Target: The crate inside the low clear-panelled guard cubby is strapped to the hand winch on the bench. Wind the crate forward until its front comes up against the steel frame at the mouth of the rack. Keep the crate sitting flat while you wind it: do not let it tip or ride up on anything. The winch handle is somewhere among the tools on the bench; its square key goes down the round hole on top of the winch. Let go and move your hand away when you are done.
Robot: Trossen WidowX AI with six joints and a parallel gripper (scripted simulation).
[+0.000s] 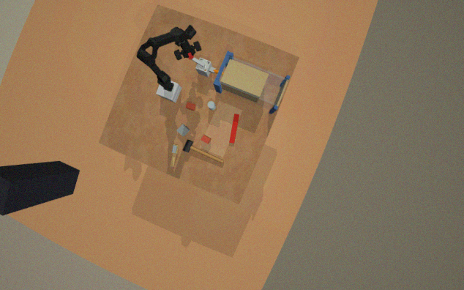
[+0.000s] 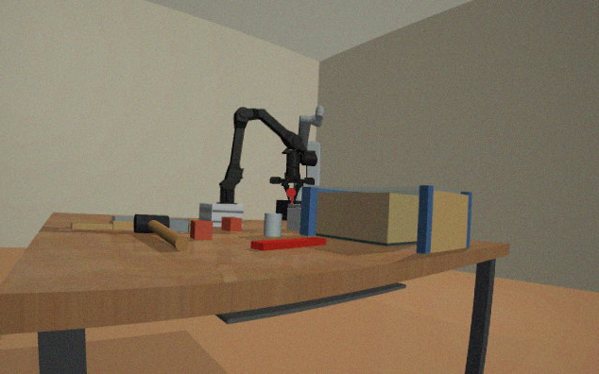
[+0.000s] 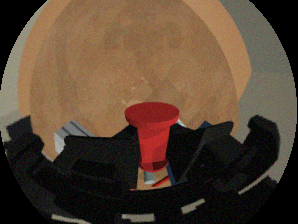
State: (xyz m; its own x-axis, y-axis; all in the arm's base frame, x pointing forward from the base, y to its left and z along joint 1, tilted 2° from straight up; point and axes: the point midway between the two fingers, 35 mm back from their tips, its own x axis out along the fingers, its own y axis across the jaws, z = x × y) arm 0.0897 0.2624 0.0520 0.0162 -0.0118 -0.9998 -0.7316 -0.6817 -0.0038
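Right now the winch handle is 40 mm ahead of my gripper tip, 10 mm to the right of it and 10 mm below it. Round my gripper tip: red knob 20 mm above; clear-panelled cubby 500 mm ahead, 30 mm to the right; grey hand winch 80 mm below, 80 mm ahead, 20 mm to the right.
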